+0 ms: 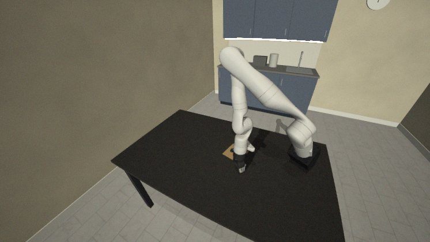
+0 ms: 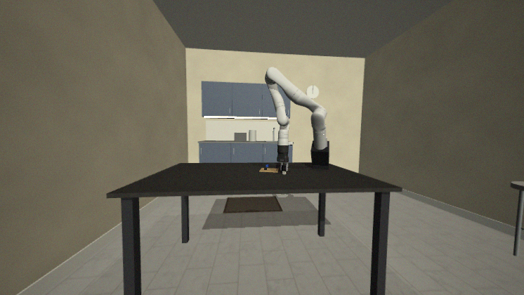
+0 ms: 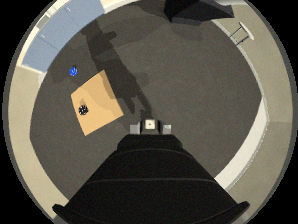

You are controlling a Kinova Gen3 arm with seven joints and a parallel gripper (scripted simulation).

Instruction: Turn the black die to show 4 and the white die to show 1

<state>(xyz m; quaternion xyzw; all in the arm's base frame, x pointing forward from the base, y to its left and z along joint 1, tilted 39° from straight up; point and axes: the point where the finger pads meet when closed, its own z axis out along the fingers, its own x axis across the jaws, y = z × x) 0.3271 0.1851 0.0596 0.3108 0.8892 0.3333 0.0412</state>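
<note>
Right now the white die is 4 cm below my hand. From my hand the other things lie so: tan mat: 11 cm ahead, 13 cm to the right, 4 cm below; then black die: 14 cm ahead, 13 cm to the right, 3 cm below; then blue die: 13 cm ahead, 27 cm to the right, 4 cm below.
</note>
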